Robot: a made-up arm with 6 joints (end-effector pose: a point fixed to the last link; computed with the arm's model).
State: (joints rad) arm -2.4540 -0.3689 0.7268 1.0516 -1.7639 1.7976
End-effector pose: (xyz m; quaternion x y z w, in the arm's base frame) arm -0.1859 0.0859 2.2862 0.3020 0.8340 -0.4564 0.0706
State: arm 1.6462 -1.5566 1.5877 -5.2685 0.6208 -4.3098
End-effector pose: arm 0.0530 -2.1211 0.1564 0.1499 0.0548 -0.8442 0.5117
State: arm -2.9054 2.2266 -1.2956 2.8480 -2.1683 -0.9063
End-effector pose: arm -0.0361 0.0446 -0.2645 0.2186 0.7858 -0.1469 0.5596
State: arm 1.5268 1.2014 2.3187 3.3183 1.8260 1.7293
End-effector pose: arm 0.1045 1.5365 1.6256 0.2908 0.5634 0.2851 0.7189
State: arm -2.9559 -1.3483 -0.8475 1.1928 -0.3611 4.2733
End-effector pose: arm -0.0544 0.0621 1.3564 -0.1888 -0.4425 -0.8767 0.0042
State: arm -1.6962 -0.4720 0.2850 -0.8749 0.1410 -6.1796
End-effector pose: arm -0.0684 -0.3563 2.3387 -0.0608 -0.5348 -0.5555 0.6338
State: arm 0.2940 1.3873 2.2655 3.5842 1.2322 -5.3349
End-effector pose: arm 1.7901 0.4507 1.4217 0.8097 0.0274 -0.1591 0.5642
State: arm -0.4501 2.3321 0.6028 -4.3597 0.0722 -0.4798
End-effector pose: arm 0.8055 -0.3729 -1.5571 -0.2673 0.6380 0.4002 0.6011
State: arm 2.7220 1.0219 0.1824 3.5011 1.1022 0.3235
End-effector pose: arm -1.5866 0.7821 0.1591 0.0029 0.5307 0.0909 0.8426
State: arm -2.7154 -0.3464 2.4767 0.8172 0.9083 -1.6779
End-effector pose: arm 1.3352 0.4696 1.4689 -0.8840 0.1681 0.1001 0.4245
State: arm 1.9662 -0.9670 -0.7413 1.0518 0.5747 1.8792
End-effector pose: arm -0.2189 0.2593 1.5179 -0.2943 -0.9272 -0.0633 0.2229
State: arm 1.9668 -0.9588 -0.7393 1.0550 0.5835 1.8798
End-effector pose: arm -0.2232 0.2651 1.5186 -0.2907 -0.9288 -0.0636 0.2207
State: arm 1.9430 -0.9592 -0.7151 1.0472 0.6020 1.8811
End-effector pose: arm -0.2134 0.2549 1.5467 -0.2910 -0.9250 -0.0764 0.2322
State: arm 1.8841 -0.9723 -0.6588 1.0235 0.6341 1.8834
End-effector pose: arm -0.1850 0.2158 1.6123 -0.2958 -0.9122 -0.1090 0.2616
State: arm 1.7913 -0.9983 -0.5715 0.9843 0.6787 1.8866
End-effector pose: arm -0.1460 0.1342 1.7068 -0.3019 -0.8887 -0.1648 0.3033
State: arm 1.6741 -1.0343 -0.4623 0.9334 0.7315 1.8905
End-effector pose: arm -0.1172 0.0039 1.8082 -0.3041 -0.8544 -0.2413 0.3455
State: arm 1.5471 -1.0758 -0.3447 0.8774 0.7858 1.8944
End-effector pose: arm -0.1216 -0.1633 1.8917 -0.2984 -0.8129 -0.3295 0.3764
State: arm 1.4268 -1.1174 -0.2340 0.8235 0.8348 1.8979
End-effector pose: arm -0.1676 -0.3357 1.9417 -0.2847 -0.7706 -0.4154 0.3906
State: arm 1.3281 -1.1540 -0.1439 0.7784 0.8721 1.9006
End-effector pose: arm -0.2385 -0.4794 1.9589 -0.2676 -0.7345 -0.4856 0.3913
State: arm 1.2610 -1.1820 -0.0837 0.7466 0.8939 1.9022
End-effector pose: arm -0.3047 -0.5760 1.9562 -0.2533 -0.7093 -0.5322 0.3867
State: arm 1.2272 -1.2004 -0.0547 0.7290 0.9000 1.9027
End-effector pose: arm -0.3442 -0.6269 1.9477 -0.2458 -0.6959 -0.5548 0.3840
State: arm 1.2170 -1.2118 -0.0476 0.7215 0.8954 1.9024
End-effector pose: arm -0.3583 -0.6480 1.9402 -0.2443 -0.6909 -0.5611 0.3849
